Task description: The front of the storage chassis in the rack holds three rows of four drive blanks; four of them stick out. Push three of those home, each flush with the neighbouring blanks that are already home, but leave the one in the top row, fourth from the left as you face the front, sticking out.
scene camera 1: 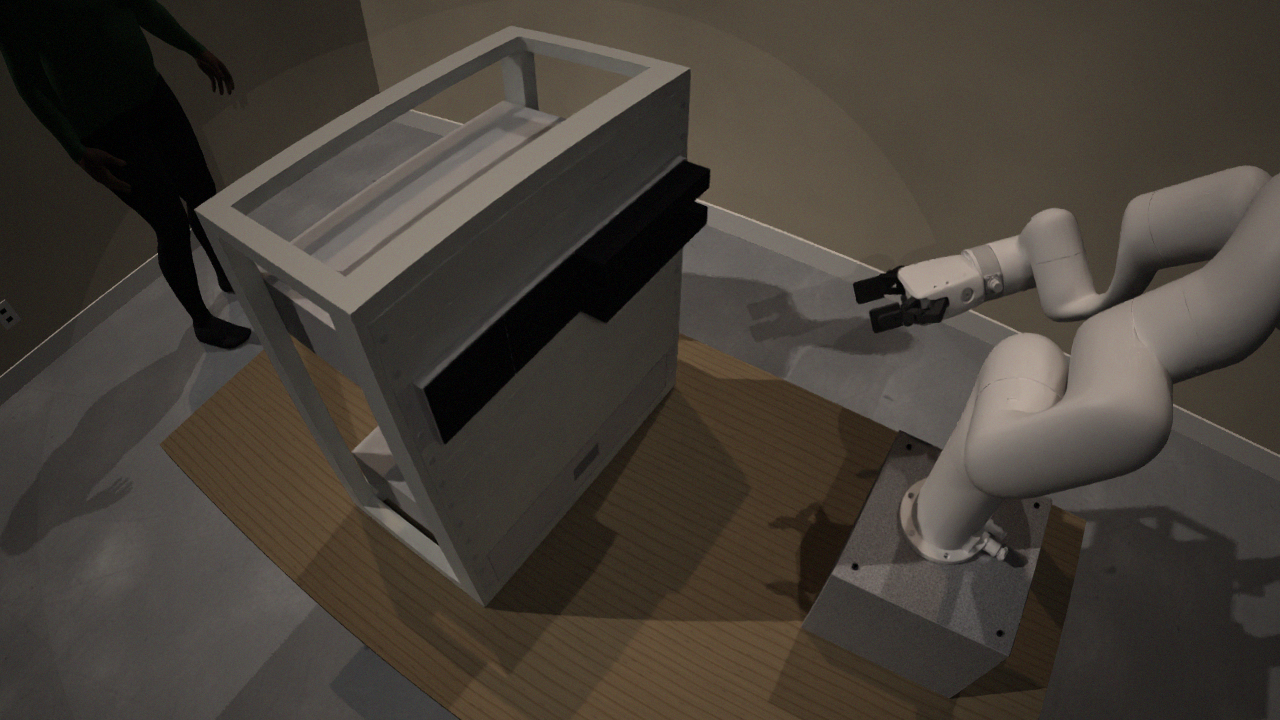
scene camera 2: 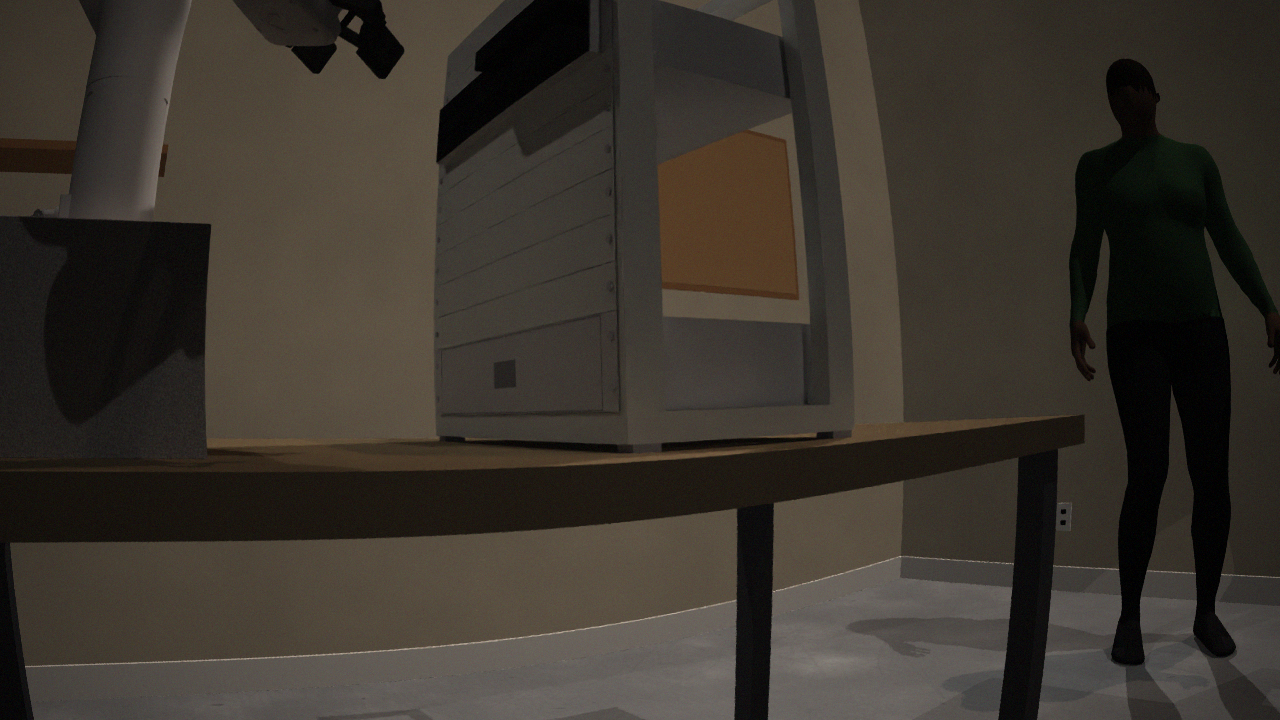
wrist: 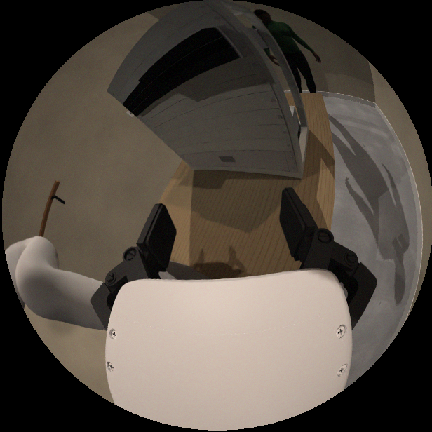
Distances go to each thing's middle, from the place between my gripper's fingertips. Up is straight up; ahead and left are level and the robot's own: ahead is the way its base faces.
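Grey rack [scene camera 1: 508, 299]: 3 cm below my hand, 31 cm to the left of it, 35 cm ahead of it.
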